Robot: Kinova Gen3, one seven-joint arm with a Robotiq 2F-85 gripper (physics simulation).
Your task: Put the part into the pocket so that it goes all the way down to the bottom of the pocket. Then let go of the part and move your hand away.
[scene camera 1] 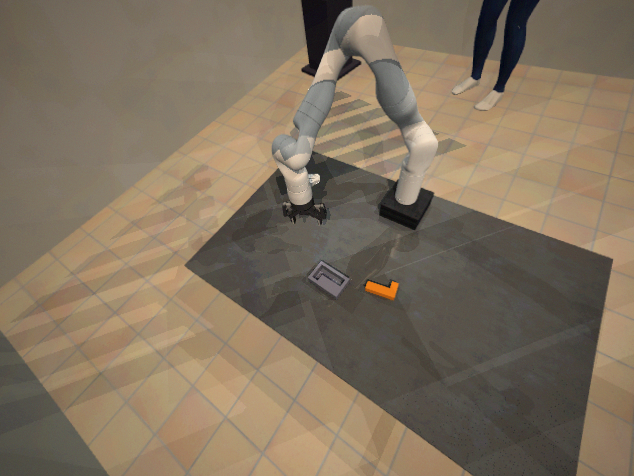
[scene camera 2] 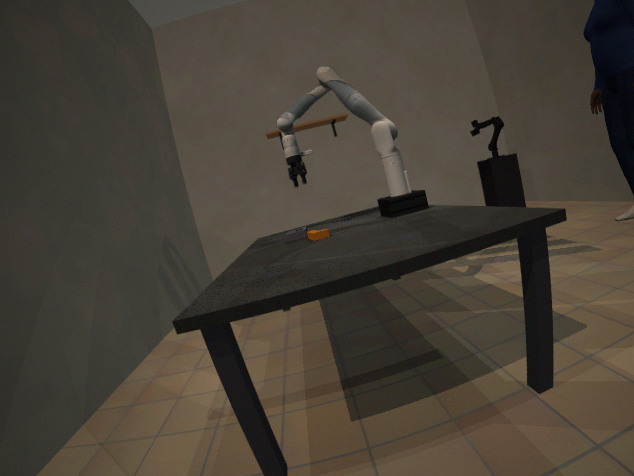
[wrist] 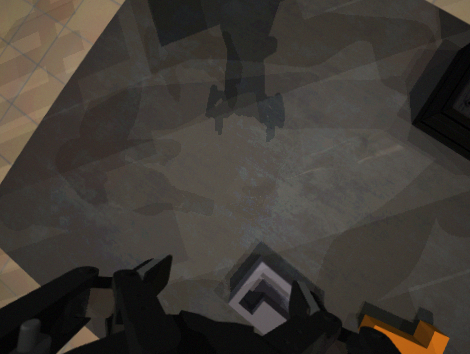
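Where they show: gripper, fingertip midpoint: (scene camera 1: pixel 307 222) (scene camera 2: pixel 300 185) (wrist: pixel 229 281); arm's base, origin of the base link: (scene camera 1: pixel 406 196) (scene camera 2: pixel 400 194).
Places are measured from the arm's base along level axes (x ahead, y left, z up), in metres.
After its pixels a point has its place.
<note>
The part is an orange L-shaped block (scene camera 1: pixel 381 290) @(y 0.179, x 0.391, z -0.049 m) (scene camera 2: pixel 318 235) @(y 0.224, x 0.366, z -0.063 m) (wrist: pixel 430 341) @(y 0.193, x 0.352, z -0.050 m) lying flat on the dark table, apart from the pocket block. The grey block with an L-shaped pocket (scene camera 1: pixel 328 279) @(y 0.003, x 0.495, z -0.043 m) (scene camera 2: pixel 296 235) @(y 0.068, x 0.481, z -0.059 m) (wrist: pixel 267 320) @(y -0.004, x 0.514, z -0.043 m) lies beside it, to its left in the first scene view; its pocket is empty. My gripper (scene camera 1: pixel 307 222) @(y -0.134, x 0.440, z 0.154 m) (scene camera 2: pixel 300 184) @(y -0.134, x 0.440, z 0.154 m) (wrist: pixel 229 281) @(y -0.134, x 0.440, z 0.154 m) is open and empty, pointing down high above the table. In the wrist view the right finger covers some of the pocket block, and the orange part is cut off by the bottom edge.
The dark table (scene camera 1: pixel 486 327) @(y 0.512, x 0.249, z -0.079 m) (scene camera 2: pixel 409 240) @(y 0.618, x 0.098, z -0.079 m) bears the arm's black base (scene camera 1: pixel 406 207) @(y 0.036, x 0.047, z -0.001 m) (scene camera 2: pixel 403 203) @(y 0.098, x 0.011, z -0.033 m) behind the part. A wall shelf (scene camera 2: pixel 317 123), a dark pedestal with a small black arm (scene camera 2: pixel 501 179) and a standing person (scene camera 1: pixel 504 46) (scene camera 2: pixel 614 76) are away from the table.
</note>
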